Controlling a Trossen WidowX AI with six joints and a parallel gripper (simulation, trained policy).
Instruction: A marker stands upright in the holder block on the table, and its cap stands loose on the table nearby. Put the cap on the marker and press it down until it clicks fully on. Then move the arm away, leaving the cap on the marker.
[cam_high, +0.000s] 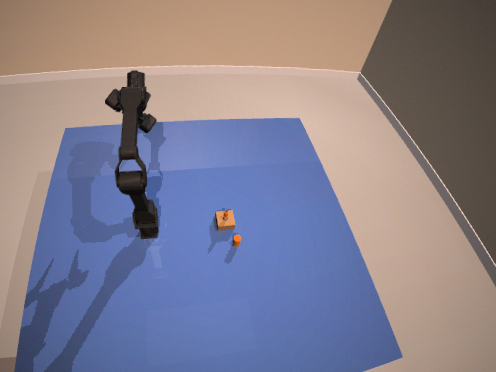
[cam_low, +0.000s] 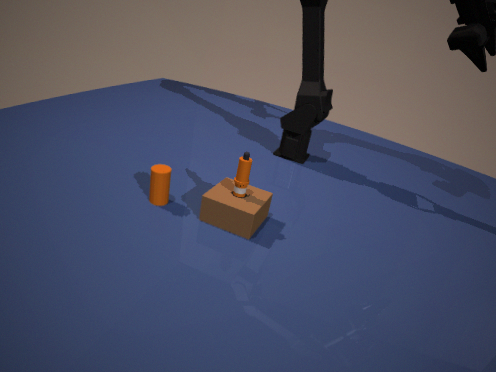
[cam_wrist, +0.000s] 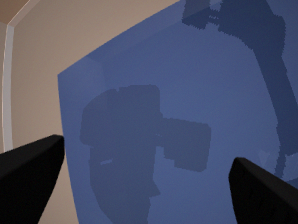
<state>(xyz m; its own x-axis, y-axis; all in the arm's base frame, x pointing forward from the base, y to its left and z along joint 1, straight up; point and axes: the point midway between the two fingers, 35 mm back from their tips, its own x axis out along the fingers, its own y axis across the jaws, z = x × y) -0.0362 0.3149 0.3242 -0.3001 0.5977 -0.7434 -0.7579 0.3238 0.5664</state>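
My gripper tip is now 38 cm short of the orange cap, 43 cm to the left of it and 27 cm above it. The rest, counted from my gripper tip: tan holder block (35 cm ahead, 33 cm to the right, 28 cm below).
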